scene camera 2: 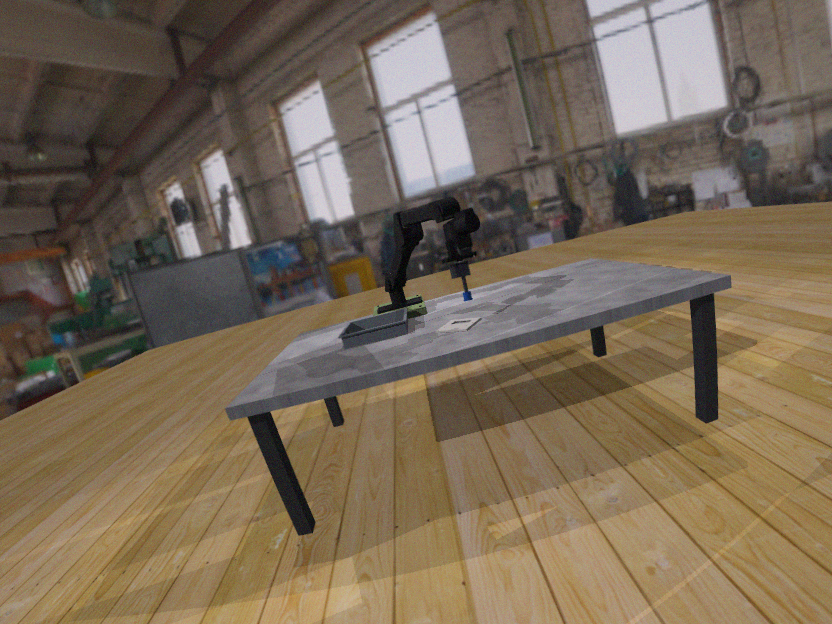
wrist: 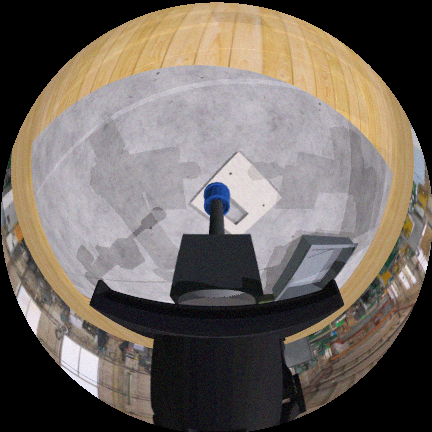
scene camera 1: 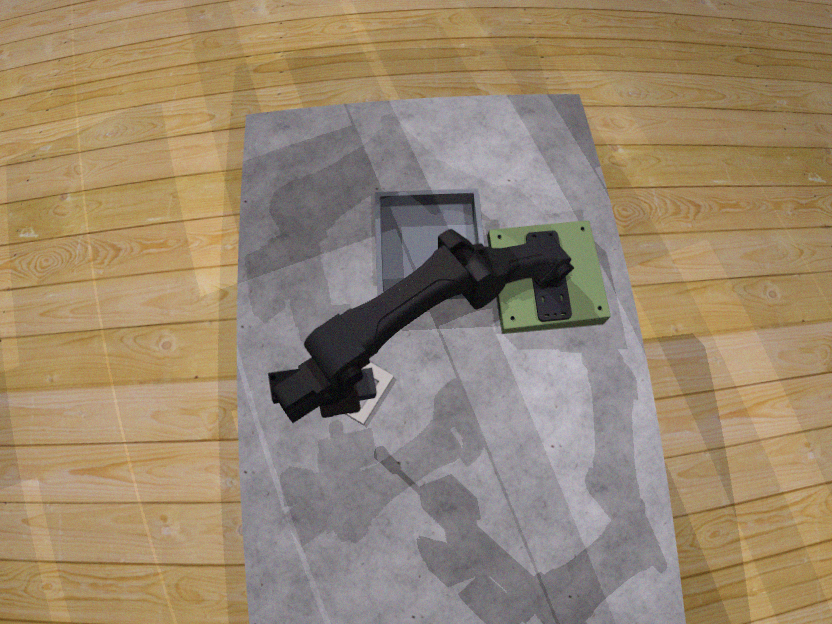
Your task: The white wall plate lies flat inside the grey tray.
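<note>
The white wall plate (scene camera 1: 381, 389) (scene camera 2: 448, 327) (wrist: 252, 177) lies flat on the grey table, outside the tray and turned at an angle. It has a rectangular opening and small holes. In scene camera 1 the arm's wrist covers part of it. The grey tray (scene camera 1: 427, 192) (scene camera 2: 376, 337) (wrist: 295, 260) stands apart from the plate, near the arm's base; the arm crosses over part of it in scene camera 1. My blue suction cup (scene camera 2: 467, 295) (wrist: 217, 192) points down, holds nothing and hangs above the table; in the wrist view it overlaps the plate's left part. Scene camera 1 hides the cup.
The arm's green base block (scene camera 1: 584, 268) (scene camera 2: 420, 308) stands beside the tray. The black arm (scene camera 1: 409, 295) (scene camera 2: 403, 248) reaches from it past the tray's corner. The grey table (scene camera 1: 302, 147) (scene camera 2: 625, 288) carries patchy shadows, and its long edge runs beyond the plate.
</note>
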